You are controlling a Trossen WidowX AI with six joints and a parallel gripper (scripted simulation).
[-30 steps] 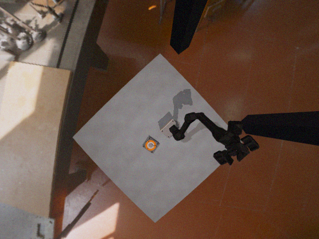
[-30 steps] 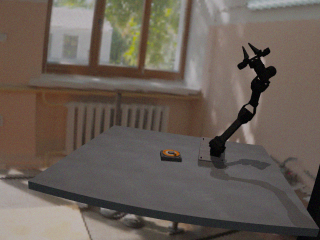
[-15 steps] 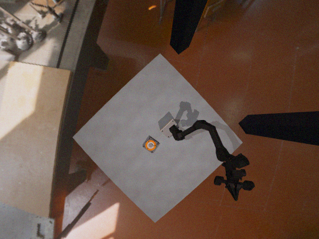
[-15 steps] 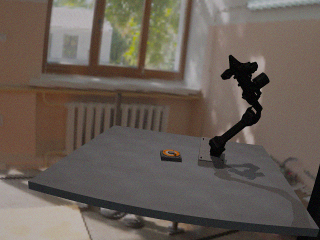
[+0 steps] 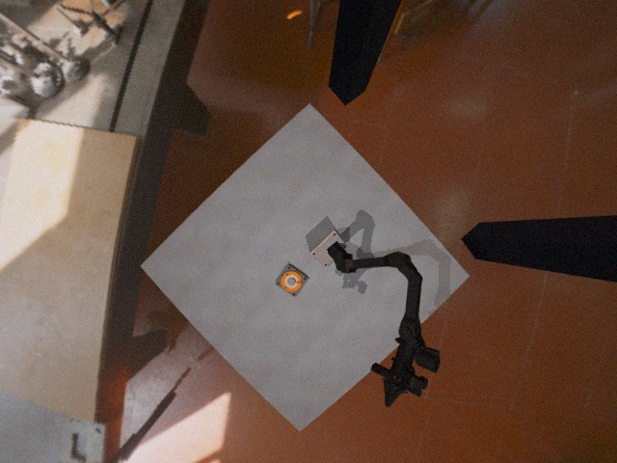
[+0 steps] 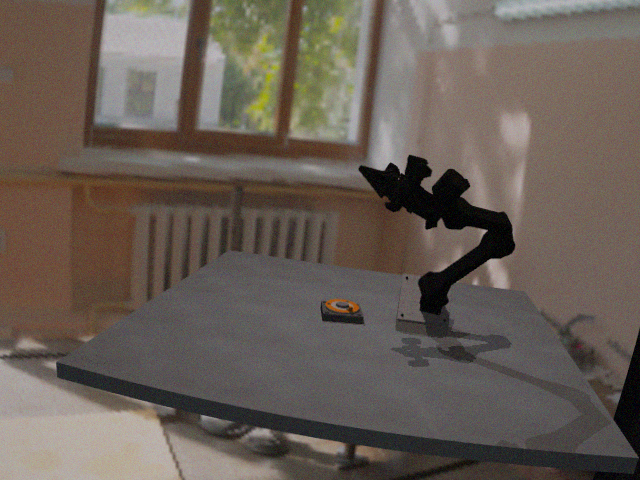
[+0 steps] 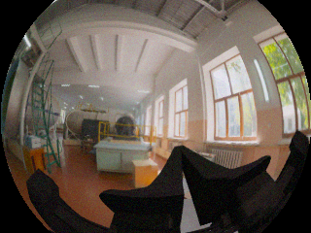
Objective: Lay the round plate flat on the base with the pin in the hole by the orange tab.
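My gripper tip is now 7 cm short of the square base, 45 cm to the left of it and 47 cm above it.
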